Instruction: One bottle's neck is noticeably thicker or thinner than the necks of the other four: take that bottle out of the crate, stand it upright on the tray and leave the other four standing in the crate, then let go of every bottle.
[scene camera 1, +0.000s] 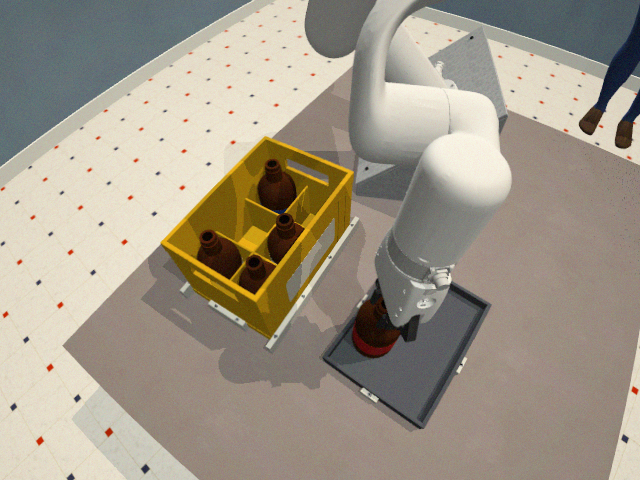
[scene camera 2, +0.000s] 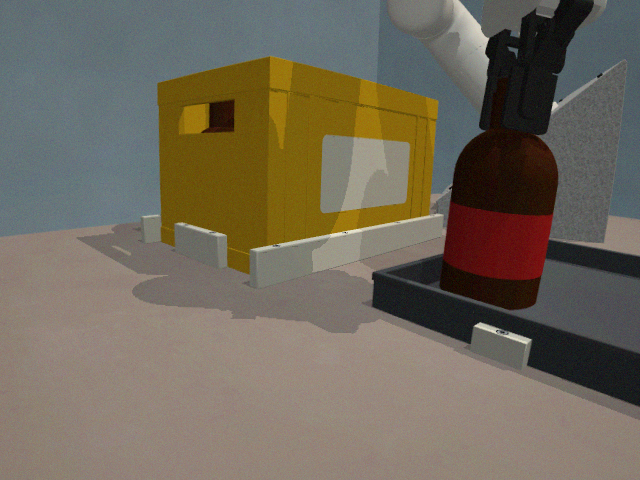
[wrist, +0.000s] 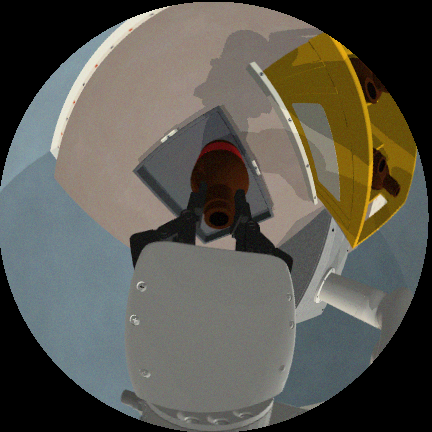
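Where they show: gripper, fingertip midpoint: (scene camera 1: 383, 313) (scene camera 2: 510, 132) (wrist: 218, 195); arm's base, link origin: (wrist: 323, 284).
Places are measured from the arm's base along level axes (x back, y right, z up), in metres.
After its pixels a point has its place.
My gripper (scene camera 1: 383, 315) {x -0.456, y -0.047, z -0.036 m} (scene camera 2: 504, 121) {x -0.456, y -0.047, z -0.036 m} (wrist: 218, 195) {x -0.456, y -0.047, z -0.036 m} is shut on the neck of a brown bottle with a red band (scene camera 1: 373, 330) {x -0.483, y -0.042, z -0.045 m} (scene camera 2: 498, 237) {x -0.491, y -0.052, z -0.106 m} (wrist: 220, 170) {x -0.473, y -0.028, z -0.043 m}. The bottle is nearly upright inside the dark tray (scene camera 1: 423, 361) {x -0.462, y -0.137, z -0.156 m} (scene camera 2: 423, 303) {x -0.533, y -0.019, z -0.146 m} (wrist: 165, 170) {x -0.514, y -0.131, z -0.156 m}, near its crate-side wall. The tray wall hides its lowest edge, so contact with the tray floor cannot be told. The yellow crate (scene camera 1: 248, 310) {x -0.523, y 0.144, z -0.056 m} (scene camera 2: 217, 170) {x -0.518, y 0.184, z -0.076 m} (wrist: 350, 150) {x -0.421, y 0.100, z -0.013 m} holds brown bottles at the far end (scene camera 1: 276, 188) {x -0.300, y 0.208, z -0.039 m}, along the right side (scene camera 1: 281, 242) {x -0.403, y 0.145, z -0.036 m}, at the near left (scene camera 1: 219, 258) {x -0.469, y 0.225, z -0.037 m} and near right (scene camera 1: 253, 279) {x -0.483, y 0.151, z -0.029 m}.
White strips edge the crate, one long strip (scene camera 1: 305, 294) {x -0.434, y 0.094, z -0.131 m} (scene camera 2: 346, 248) {x -0.443, y 0.091, z -0.145 m} (wrist: 290, 120) {x -0.438, y 0.097, z -0.131 m} between it and the tray. Small white blocks (scene camera 1: 369, 394) {x -0.549, y -0.070, z -0.146 m} (scene camera 2: 500, 345) {x -0.554, y -0.072, z -0.152 m} sit against the tray. The grey arm base (scene camera 1: 470, 67) {x 0.071, y -0.055, z 0.063 m} (scene camera 2: 594, 165) {x -0.109, y -0.111, z -0.053 m} stands behind. A person's feet (scene camera 1: 623, 133) show at the far right.
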